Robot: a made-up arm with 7 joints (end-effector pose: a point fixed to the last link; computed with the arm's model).
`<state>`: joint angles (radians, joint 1 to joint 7).
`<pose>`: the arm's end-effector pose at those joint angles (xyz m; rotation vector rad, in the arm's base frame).
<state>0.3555 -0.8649 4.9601 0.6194 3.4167 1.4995 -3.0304</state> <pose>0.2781 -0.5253 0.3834 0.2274 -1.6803 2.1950</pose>
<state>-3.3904 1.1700 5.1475 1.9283 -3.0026 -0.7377 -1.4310</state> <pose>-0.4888 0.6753 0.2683 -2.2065 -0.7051 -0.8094</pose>
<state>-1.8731 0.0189 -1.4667 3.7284 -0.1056 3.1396 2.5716</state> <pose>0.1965 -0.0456 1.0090 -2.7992 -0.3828 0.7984</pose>
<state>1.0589 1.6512 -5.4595 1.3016 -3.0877 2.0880 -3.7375</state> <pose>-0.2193 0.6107 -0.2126 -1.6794 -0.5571 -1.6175</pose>
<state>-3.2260 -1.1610 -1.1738 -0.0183 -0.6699 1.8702 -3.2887</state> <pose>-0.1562 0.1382 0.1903 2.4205 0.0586 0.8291</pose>
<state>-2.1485 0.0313 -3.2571 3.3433 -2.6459 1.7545 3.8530</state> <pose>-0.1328 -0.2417 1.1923 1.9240 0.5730 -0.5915</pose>
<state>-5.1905 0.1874 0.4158 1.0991 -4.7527 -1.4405 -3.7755</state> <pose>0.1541 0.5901 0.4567 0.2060 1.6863 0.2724</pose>
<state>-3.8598 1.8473 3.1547 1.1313 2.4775 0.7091 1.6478</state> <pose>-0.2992 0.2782 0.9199 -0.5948 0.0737 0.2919</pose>
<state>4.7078 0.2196 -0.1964 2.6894 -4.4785 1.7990 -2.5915</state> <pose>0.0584 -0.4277 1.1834 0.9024 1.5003 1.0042</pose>
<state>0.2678 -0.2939 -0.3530 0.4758 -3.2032 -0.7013 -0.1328</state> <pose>0.3579 -0.0315 0.2747 -0.1617 3.0770 0.0826</pose>
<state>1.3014 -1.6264 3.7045 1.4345 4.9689 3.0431 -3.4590</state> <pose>0.1097 -0.4378 -0.2348 0.2697 -0.6438 -0.8032</pose>
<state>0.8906 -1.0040 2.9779 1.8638 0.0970 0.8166 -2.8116</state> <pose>-0.6624 -0.6474 0.0852 -3.0470 -0.6352 0.1252</pose>
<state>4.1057 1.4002 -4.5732 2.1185 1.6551 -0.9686 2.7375</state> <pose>-0.0290 -0.8906 0.3649 2.3125 -0.8869 0.7696</pose>
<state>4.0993 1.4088 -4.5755 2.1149 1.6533 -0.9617 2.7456</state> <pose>-0.0333 -0.8915 0.3575 2.3084 -0.9032 0.7755</pose>
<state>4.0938 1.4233 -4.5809 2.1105 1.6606 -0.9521 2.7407</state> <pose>-0.0356 -0.8924 0.3441 2.3145 -0.9094 0.7873</pose>
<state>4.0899 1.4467 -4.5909 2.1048 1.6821 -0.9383 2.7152</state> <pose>-0.0347 -0.8931 0.3221 2.3359 -0.8993 0.8089</pose>
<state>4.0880 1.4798 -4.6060 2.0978 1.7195 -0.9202 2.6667</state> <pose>-0.0295 -0.8929 0.2907 2.3724 -0.8711 0.8428</pose>
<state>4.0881 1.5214 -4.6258 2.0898 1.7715 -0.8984 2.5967</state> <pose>-0.0199 -0.8909 0.2514 2.4193 -0.8255 0.8896</pose>
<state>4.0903 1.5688 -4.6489 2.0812 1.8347 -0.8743 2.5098</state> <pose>-0.0059 -0.8862 0.2073 2.4690 -0.7655 0.9488</pose>
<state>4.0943 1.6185 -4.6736 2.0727 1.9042 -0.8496 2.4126</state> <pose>0.0115 -0.8786 0.1621 2.5142 -0.6966 1.0166</pose>
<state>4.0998 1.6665 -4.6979 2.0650 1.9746 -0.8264 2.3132</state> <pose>0.0307 -0.8687 0.1197 2.5497 -0.6255 1.0874</pose>
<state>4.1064 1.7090 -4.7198 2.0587 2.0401 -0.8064 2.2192</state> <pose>0.0499 -0.8578 0.0835 2.5738 -0.5574 1.1541</pose>
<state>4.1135 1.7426 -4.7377 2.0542 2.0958 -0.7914 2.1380</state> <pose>0.0670 -0.8477 0.0556 2.5881 -0.4972 1.2100</pose>
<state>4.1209 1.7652 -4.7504 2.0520 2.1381 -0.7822 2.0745</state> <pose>0.0808 -0.8398 0.0373 2.5957 -0.4468 1.2505</pose>
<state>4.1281 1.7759 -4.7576 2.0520 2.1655 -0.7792 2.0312</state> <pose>0.0903 -0.8352 0.0287 2.5998 -0.4067 1.2735</pose>
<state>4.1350 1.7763 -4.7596 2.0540 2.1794 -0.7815 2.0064</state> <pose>0.0960 -0.8339 0.0283 2.6023 -0.3759 1.2812</pose>
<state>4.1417 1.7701 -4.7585 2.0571 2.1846 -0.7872 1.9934</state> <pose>0.0994 -0.8347 0.0331 2.6046 -0.3506 1.2791</pose>
